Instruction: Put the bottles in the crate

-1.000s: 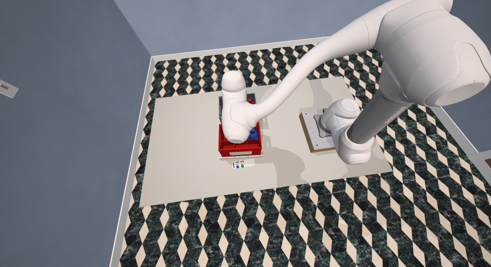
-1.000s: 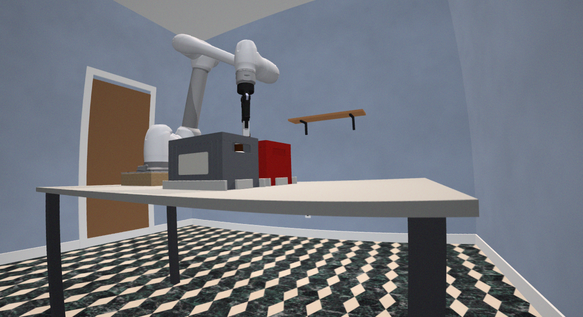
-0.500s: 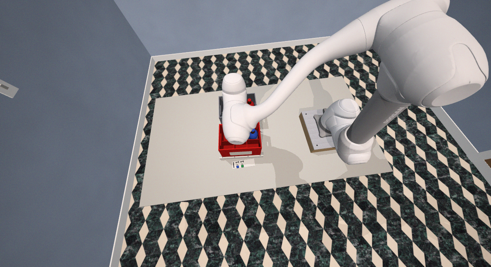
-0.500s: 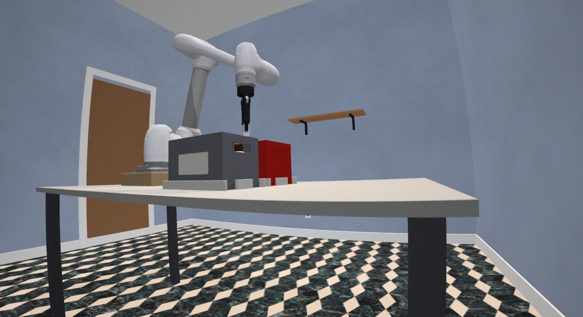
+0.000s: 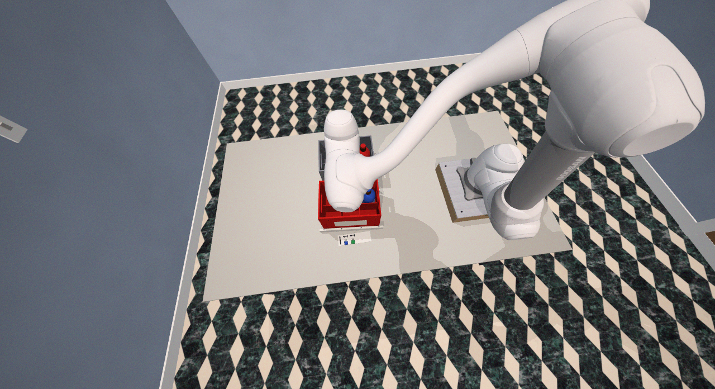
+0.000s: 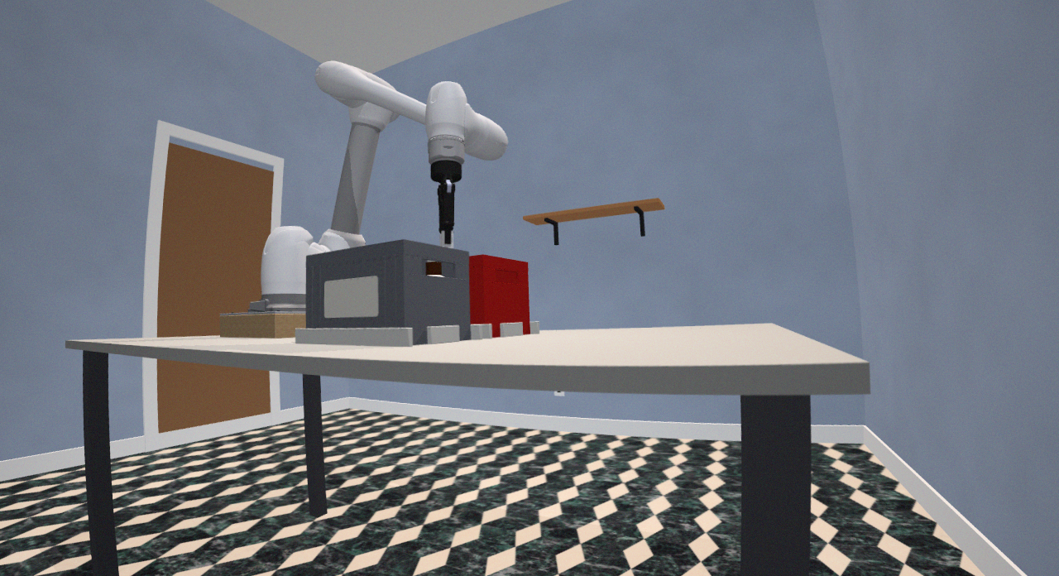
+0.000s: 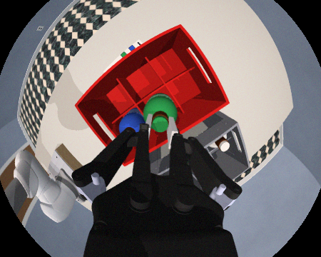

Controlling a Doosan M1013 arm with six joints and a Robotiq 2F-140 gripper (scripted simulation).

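Now: hand 80 mm above the green-label bottle. Round my hand: white-label bottle: 90 mm ahead, 150 mm to the right, 130 mm below; blue-label bottle: 90 mm behind, 10 mm to the left, 130 mm below; red crate: 50 mm to the left, 130 mm below.
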